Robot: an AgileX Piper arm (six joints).
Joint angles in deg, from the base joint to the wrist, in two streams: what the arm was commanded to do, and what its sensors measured. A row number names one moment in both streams.
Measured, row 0:
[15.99, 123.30, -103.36, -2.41, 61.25, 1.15]
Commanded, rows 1 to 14:
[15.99, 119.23, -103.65, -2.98, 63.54, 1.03]
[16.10, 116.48, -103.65, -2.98, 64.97, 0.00]
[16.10, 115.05, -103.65, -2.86, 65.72, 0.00]
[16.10, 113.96, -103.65, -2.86, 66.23, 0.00]
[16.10, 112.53, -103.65, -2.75, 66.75, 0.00]
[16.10, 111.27, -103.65, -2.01, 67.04, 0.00]
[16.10, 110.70, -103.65, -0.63, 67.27, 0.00]
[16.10, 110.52, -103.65, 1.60, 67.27, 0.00]
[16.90, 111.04, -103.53, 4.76, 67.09, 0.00]
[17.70, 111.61, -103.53, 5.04, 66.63, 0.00]
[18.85, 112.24, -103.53, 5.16, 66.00, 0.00]
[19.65, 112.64, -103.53, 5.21, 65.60, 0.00]
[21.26, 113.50, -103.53, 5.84, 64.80, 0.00]
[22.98, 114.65, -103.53, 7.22, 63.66, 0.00]
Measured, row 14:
[20.91, 113.22, -103.42, 5.39, 65.37, 0.52]
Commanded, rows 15 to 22:
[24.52, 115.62, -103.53, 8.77, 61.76, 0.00]
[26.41, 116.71, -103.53, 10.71, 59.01, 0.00]
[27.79, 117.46, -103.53, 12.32, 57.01, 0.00]
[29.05, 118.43, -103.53, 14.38, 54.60, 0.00]
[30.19, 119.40, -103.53, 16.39, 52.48, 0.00]
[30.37, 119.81, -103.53, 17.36, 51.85, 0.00]
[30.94, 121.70, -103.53, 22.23, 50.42, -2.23]
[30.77, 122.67, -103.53, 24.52, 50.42, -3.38]
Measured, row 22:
[30.77, 121.41, -103.42, 21.37, 51.28, -1.15]
